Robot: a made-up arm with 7 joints.
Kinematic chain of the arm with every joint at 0, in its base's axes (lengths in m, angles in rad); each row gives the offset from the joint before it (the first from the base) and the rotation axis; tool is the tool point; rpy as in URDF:
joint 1: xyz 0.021 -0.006 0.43 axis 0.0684 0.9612 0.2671
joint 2: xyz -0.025 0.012 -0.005 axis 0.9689 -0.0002 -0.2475
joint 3: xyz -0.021 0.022 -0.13 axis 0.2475 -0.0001 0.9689
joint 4: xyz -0.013 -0.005 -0.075 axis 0.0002 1 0
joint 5: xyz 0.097 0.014 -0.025 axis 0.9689 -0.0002 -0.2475
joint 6: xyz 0.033 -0.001 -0.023 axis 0.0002 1 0
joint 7: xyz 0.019 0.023 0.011 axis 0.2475 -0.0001 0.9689
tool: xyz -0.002 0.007 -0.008 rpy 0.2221 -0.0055 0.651
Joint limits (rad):
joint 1: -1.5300..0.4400
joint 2: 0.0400..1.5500
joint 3: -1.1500..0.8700
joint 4: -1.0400..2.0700
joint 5: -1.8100..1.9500
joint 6: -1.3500..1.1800
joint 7: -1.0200..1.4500
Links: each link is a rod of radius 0.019 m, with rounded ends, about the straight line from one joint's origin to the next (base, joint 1, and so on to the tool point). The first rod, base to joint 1, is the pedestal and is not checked.
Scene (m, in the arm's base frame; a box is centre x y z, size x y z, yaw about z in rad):
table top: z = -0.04
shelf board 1: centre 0.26 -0.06 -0 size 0.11 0.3 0.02 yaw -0.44
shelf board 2: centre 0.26 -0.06 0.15 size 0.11 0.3 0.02 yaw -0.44
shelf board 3: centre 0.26 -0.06 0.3 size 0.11 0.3 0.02 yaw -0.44
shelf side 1: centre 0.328 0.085 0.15 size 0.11 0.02 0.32 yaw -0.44
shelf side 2: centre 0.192 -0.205 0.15 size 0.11 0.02 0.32 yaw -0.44
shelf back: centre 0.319 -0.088 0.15 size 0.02 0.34 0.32 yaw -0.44
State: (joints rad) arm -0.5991 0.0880 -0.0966 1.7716 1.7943 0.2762 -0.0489
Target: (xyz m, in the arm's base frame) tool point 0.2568 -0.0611 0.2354
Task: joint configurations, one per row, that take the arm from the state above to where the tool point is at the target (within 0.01 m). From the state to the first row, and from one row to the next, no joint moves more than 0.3 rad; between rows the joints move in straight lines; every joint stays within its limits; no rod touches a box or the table.
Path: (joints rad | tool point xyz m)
1: -0.5402 0.1114 -0.1562 1.5109 1.8104 0.2693 -0.0360 | 0.1639 0.0540 0.0873
2: -0.4814 0.1348 -0.2157 1.2502 1.8265 0.2624 -0.0231 | 0.1755 0.0479 0.1032
3: -0.4225 0.1582 -0.2753 0.9896 1.8426 0.2555 -0.0102 | 0.1813 0.0383 0.1236
4: -0.3636 0.1816 -0.3349 0.7289 1.8587 0.2486 0.0028 | 0.1806 0.0264 0.1477
5: -0.3048 0.2050 -0.3944 0.4682 1.8748 0.2418 0.0157 | 0.1731 0.0138 0.1749
6: -0.2459 0.2284 -0.4540 0.2075 1.8909 0.2349 0.0286 | 0.1592 0.0024 0.2044
7: -0.1871 0.2518 -0.5136 -0.0531 1.9070 0.2280 0.0415 | 0.1395 -0.0059 0.2354
8: -0.3730 0.1812 -0.4929 0.1674 1.8990 0.2320 0.0298 | 0.1808 -0.0213 0.2276
9: -0.5589 0.1106 -0.4722 0.3879 1.8910 0.2361 0.0181 | 0.2206 -0.0397 0.2278
10: -0.7448 0.0400 -0.4515 0.6084 1.8830 0.2402 0.0063 | 0.2568 -0.0611 0.2354

